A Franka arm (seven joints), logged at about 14 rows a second.
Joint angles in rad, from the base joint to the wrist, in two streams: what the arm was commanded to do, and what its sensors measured. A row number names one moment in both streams.
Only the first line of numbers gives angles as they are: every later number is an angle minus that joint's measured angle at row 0.
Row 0, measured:
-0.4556, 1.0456, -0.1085, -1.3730, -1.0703, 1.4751, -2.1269
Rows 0 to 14, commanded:
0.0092, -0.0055, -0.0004, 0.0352, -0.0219, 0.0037, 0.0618
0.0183, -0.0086, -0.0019, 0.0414, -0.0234, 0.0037, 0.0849
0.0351, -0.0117, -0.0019, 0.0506, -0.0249, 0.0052, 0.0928
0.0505, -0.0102, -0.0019, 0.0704, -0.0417, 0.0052, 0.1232
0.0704, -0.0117, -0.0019, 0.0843, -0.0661, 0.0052, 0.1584
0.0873, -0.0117, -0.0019, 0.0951, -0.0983, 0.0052, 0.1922
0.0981, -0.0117, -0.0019, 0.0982, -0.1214, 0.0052, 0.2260
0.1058, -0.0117, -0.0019, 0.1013, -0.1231, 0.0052, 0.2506
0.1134, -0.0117, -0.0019, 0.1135, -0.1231, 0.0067, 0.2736
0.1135, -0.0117, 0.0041, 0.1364, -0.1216, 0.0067, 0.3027
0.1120, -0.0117, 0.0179, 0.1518, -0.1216, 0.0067, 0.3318
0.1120, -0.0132, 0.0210, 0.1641, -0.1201, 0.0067, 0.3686
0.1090, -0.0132, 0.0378, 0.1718, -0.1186, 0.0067, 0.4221
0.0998, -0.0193, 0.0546, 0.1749, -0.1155, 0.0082, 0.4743
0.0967, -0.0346, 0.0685, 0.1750, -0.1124, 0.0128, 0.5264
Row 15, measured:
0.1158, -0.0067, 0.0316, 0.1738, -0.1015, 0.0048, 0.4457
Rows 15 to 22, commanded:
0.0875, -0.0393, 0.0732, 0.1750, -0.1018, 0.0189, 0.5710
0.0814, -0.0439, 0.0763, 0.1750, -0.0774, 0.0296, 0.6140
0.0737, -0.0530, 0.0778, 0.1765, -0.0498, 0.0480, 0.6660
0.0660, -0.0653, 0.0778, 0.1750, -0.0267, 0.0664, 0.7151
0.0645, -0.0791, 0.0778, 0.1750, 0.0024, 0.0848, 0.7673
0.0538, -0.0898, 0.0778, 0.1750, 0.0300, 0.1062, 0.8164
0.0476, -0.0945, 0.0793, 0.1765, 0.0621, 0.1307, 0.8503
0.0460, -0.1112, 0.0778, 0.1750, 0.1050, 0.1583, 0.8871
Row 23, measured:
0.0647, -0.0677, 0.0594, 0.1911, 0.0429, 0.1170, 0.8191
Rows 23 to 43, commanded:
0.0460, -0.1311, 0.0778, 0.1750, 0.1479, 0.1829, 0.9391
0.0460, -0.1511, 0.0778, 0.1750, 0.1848, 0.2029, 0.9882
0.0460, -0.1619, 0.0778, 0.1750, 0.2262, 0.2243, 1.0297
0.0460, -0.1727, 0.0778, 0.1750, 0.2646, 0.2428, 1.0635
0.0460, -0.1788, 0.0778, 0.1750, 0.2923, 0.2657, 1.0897
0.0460, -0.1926, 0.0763, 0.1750, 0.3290, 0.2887, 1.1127
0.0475, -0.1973, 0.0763, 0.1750, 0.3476, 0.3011, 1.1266
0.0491, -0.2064, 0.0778, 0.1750, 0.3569, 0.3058, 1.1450
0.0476, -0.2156, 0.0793, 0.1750, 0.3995, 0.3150, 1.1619
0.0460, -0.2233, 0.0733, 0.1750, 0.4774, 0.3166, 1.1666
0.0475, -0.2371, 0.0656, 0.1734, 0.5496, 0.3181, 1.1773
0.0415, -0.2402, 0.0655, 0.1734, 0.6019, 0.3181, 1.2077
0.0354, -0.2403, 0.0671, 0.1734, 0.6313, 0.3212, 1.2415
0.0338, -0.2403, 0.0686, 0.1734, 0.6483, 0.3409, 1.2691
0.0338, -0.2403, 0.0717, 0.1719, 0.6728, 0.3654, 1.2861
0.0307, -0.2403, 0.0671, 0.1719, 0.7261, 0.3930, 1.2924
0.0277, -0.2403, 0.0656, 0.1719, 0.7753, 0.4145, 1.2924
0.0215, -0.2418, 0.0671, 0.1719, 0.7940, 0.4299, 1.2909
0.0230, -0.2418, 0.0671, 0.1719, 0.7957, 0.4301, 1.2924
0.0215, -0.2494, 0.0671, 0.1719, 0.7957, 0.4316, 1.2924
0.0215, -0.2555, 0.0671, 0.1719, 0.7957, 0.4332, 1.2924
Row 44, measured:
0.0285, -0.2216, 0.0621, 0.1934, 0.7747, 0.4226, 1.2792
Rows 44 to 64, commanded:
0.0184, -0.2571, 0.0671, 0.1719, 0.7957, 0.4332, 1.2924
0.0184, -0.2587, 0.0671, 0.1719, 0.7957, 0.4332, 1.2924
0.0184, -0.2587, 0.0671, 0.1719, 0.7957, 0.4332, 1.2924
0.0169, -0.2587, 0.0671, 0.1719, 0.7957, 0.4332, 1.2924
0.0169, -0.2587, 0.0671, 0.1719, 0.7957, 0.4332, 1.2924
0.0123, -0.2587, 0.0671, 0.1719, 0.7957, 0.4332, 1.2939
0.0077, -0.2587, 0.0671, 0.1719, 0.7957, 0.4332, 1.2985
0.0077, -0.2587, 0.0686, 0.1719, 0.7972, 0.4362, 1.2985
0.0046, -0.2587, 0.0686, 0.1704, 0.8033, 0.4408, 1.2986
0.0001, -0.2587, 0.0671, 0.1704, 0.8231, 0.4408, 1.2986
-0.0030, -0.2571, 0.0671, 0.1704, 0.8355, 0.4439, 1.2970
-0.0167, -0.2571, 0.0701, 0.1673, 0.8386, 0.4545, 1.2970
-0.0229, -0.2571, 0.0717, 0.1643, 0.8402, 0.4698, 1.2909
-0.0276, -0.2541, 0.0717, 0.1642, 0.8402, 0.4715, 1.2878
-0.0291, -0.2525, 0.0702, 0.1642, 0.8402, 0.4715, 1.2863
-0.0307, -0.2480, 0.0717, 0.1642, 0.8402, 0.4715, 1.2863
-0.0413, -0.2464, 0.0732, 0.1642, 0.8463, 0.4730, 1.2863
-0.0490, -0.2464, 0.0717, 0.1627, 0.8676, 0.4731, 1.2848
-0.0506, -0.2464, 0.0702, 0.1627, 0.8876, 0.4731, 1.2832
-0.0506, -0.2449, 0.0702, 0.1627, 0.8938, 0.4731, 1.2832
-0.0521, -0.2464, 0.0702, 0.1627, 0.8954, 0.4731, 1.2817
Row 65, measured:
-0.0421, -0.2352, 0.0623, 0.1778, 0.8694, 0.4575, 1.2825
